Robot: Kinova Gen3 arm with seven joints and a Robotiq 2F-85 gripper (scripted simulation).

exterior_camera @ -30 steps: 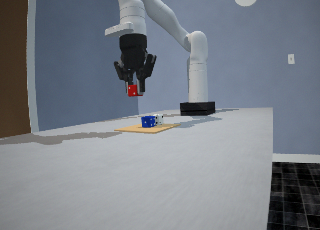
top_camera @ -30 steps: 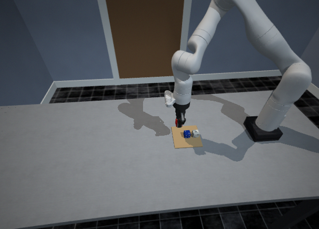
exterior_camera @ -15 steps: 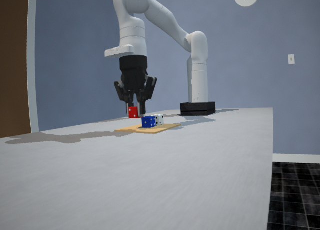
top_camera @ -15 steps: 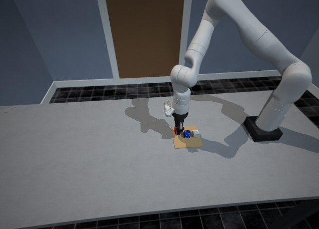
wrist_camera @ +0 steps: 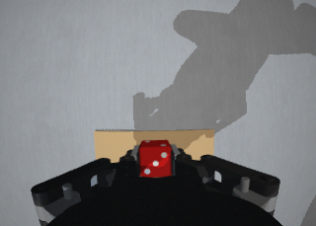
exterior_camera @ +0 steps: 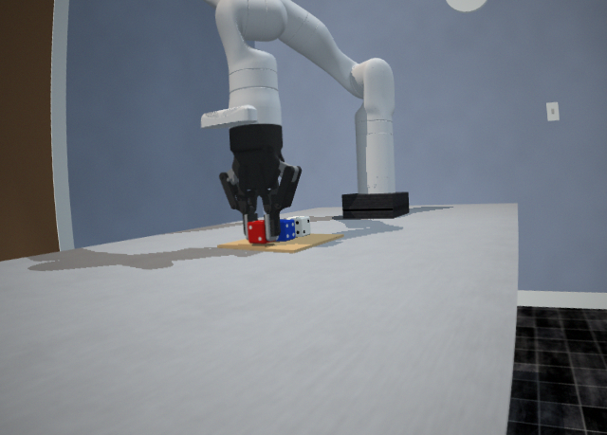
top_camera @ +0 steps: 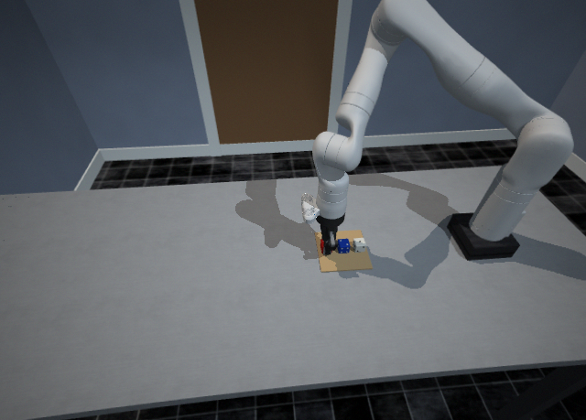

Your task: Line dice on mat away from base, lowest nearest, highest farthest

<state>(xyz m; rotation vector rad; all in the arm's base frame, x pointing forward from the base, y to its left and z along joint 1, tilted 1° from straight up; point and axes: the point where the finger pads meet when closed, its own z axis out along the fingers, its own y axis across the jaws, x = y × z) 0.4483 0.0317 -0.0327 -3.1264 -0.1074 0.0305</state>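
My gripper is now 1 cm above the red die. From my hand the other things lie so: white die: 9 cm behind, 1 cm to the right, 1 cm below; then tan mat: 5 cm behind, 3 cm below; then blue die: 5 cm behind, 1 cm below.
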